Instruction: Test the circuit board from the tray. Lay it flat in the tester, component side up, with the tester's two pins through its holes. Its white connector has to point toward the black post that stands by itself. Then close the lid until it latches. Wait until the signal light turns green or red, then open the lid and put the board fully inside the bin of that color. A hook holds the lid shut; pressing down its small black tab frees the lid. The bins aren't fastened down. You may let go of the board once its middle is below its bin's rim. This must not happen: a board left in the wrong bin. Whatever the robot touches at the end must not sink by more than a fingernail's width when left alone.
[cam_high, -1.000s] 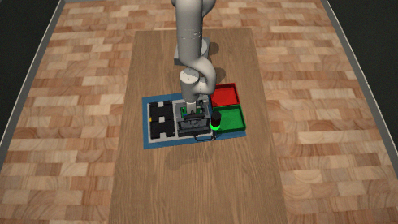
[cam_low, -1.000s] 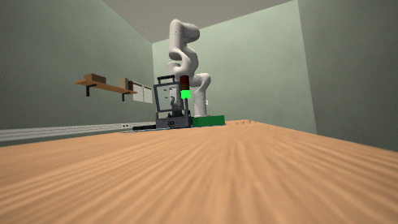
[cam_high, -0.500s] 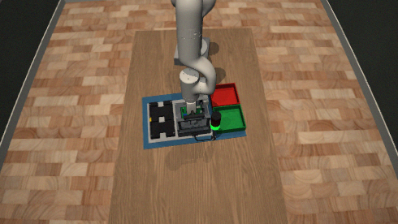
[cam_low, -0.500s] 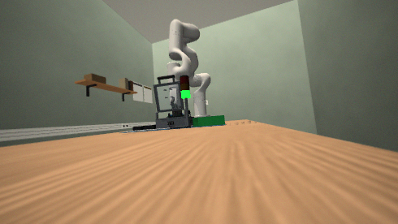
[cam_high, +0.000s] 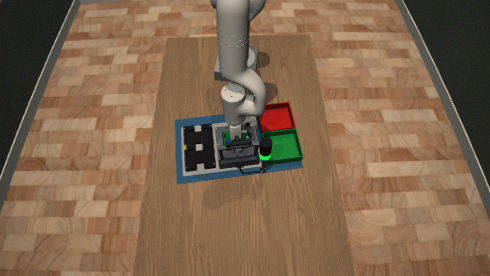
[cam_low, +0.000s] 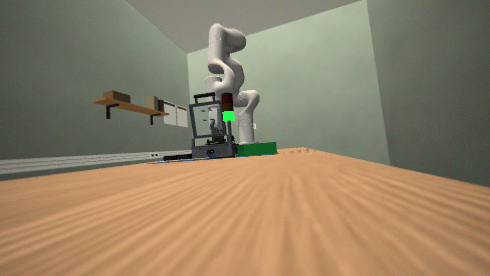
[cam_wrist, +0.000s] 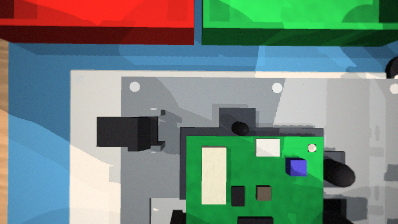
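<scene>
My gripper is now 1 cm to the right of the dark nest and 1 cm above it. Also, from my hand: green circuit board (1 cm below); then tester lid (11 cm ahead, 10 cm above, 2 cm to the left); then green bin (20 cm to the left, 7 cm below, 2 cm ahead).
</scene>
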